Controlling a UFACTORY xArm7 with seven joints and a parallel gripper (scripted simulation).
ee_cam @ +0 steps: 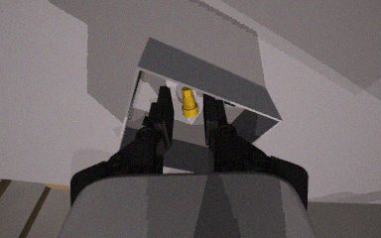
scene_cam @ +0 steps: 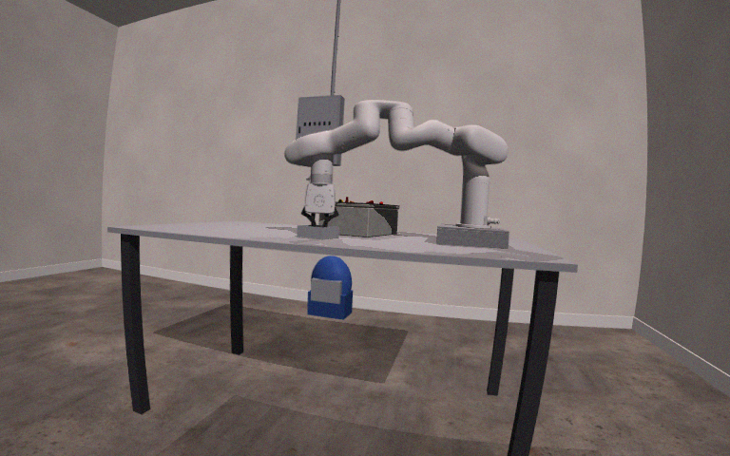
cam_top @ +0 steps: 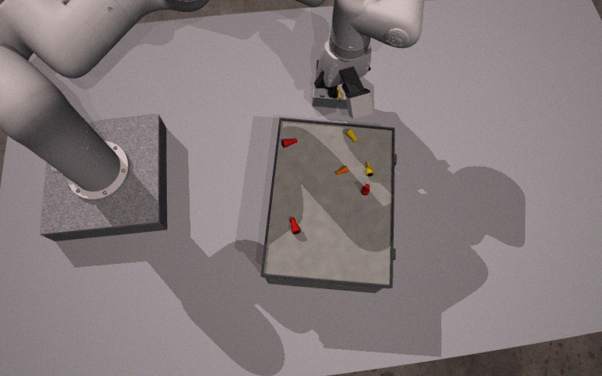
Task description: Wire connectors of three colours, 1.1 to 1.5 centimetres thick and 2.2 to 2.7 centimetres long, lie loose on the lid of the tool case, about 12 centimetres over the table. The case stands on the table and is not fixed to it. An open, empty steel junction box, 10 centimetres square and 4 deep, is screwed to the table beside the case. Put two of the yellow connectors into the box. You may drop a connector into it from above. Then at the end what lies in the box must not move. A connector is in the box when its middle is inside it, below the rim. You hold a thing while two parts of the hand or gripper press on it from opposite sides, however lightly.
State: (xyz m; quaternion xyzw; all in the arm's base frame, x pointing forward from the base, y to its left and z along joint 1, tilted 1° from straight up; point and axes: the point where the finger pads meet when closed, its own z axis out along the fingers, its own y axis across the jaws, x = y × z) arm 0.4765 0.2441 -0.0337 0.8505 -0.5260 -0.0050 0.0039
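Right now the orange connector is 24 cm to the right of my hand and 10 cm above it. Round my hand: tool case (1 cm behind, 29 cm to the right, 6 cm above).
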